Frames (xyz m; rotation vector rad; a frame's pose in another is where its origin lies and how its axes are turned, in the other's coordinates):
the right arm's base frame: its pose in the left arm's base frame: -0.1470 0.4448 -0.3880 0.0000 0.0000 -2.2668
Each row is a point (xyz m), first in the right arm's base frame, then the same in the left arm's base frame.
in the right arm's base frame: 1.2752 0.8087 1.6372
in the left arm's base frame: -0.3440 -1.0523 1.2492
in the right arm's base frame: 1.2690 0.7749 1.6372
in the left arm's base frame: -0.3660 -1.0259 1.2492
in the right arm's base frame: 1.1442 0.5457 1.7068
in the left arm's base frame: -0.4618 -0.7832 1.3188
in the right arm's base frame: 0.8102 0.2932 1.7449
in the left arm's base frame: -0.4415 -0.3649 1.3569
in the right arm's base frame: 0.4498 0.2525 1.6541
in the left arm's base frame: -0.2416 -0.0623 1.2661
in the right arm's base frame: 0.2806 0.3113 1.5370
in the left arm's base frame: -0.0880 0.0299 1.1490
